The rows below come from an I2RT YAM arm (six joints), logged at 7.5 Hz.
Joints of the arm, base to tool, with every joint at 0 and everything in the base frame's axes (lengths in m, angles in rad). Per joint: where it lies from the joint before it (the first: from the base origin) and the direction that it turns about. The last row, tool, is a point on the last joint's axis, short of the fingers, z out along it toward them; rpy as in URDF.
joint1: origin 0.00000 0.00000 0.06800 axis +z
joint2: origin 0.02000 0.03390 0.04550 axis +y
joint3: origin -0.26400 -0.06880 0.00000 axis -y
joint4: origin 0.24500 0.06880 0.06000 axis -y
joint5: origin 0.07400 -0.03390 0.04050 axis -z
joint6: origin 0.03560 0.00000 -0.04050 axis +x
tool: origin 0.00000 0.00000 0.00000 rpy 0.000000 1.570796 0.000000
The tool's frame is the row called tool.
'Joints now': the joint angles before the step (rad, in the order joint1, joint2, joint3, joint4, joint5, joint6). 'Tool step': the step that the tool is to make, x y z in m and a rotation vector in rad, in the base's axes. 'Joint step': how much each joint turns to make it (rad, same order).
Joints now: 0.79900 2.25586 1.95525 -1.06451 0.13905 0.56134
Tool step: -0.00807 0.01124 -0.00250 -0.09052 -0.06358 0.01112
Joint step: 0.03777 0.02478 0.03052 -0.02938 0.11139 0.00535
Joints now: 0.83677 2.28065 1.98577 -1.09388 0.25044 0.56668
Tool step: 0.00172 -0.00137 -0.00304 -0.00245 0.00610 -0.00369
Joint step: -0.00496 0.00458 -0.00381 0.00267 -0.00305 -0.00076
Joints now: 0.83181 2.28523 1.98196 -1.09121 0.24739 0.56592
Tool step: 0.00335 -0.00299 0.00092 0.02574 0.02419 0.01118
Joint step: -0.01259 -0.00305 -0.00076 0.00419 -0.03891 -0.01755
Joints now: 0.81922 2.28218 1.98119 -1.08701 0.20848 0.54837
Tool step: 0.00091 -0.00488 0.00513 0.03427 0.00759 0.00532
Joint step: -0.01107 -0.02592 -0.02400 0.01982 -0.03167 -0.01069
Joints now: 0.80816 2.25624 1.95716 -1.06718 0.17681 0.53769
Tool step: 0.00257 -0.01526 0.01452 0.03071 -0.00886 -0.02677
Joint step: -0.02862 -0.05798 -0.03969 0.00956 -0.01525 0.00152
